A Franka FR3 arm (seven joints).
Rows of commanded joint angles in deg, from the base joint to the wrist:
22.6, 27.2, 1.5, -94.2, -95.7, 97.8, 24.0
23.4, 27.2, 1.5, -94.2, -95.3, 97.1, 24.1
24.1, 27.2, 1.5, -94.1, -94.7, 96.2, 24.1
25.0, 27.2, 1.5, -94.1, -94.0, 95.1, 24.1
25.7, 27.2, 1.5, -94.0, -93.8, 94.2, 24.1
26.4, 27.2, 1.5, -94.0, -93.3, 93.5, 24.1
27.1, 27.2, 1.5, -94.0, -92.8, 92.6, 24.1
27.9, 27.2, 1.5, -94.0, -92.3, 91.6, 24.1
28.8, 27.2, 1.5, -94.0, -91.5, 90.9, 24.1
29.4, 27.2, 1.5, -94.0, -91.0, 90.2, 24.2
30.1, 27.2, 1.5, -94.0, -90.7, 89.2, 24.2
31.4, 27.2, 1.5, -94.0, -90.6, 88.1, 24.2
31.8, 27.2, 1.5, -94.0, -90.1, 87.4, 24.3
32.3, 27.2, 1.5, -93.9, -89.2, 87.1, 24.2
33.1, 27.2, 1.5, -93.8, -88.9, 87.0, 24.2
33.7, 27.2, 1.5, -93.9, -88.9, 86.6, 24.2
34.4, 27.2, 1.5, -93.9, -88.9, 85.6, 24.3
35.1, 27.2, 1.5, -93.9, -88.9, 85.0, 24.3
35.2, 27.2, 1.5, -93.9, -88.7, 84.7, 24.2
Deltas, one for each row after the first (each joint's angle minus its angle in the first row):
0.8, 0.0, 0.0, 0.0, 0.4, -0.7, 0.1
1.5, 0.0, 0.0, 0.1, 1.0, -1.6, 0.1
2.4, 0.0, 0.0, 0.1, 1.7, -2.7, 0.1
3.1, 0.0, 0.0, 0.2, 1.9, -3.6, 0.1
3.8, 0.0, 0.0, 0.2, 2.4, -4.3, 0.1
4.5, 0.0, 0.0, 0.2, 2.9, -5.2, 0.1
5.3, 0.0, 0.0, 0.2, 3.4, -6.2, 0.1
6.2, 0.0, 0.0, 0.2, 4.2, -6.9, 0.1
6.8, 0.0, 0.0, 0.2, 4.7, -7.6, 0.2
7.5, 0.0, 0.0, 0.2, 5.0, -8.6, 0.2
8.8, 0.0, 0.0, 0.2, 5.1, -9.7, 0.2
9.2, 0.0, 0.0, 0.2, 5.6, -10.4, 0.3
9.7, 0.0, 0.0, 0.3, 6.5, -10.7, 0.2
10.5, 0.0, 0.0, 0.4, 6.8, -10.8, 0.2
11.1, 0.0, 0.0, 0.3, 6.8, -11.2, 0.2
11.8, 0.0, 0.0, 0.3, 6.8, -12.2, 0.3
12.5, 0.0, 0.0, 0.3, 6.8, -12.8, 0.3
12.6, 0.0, 0.0, 0.3, 7.0, -13.1, 0.2

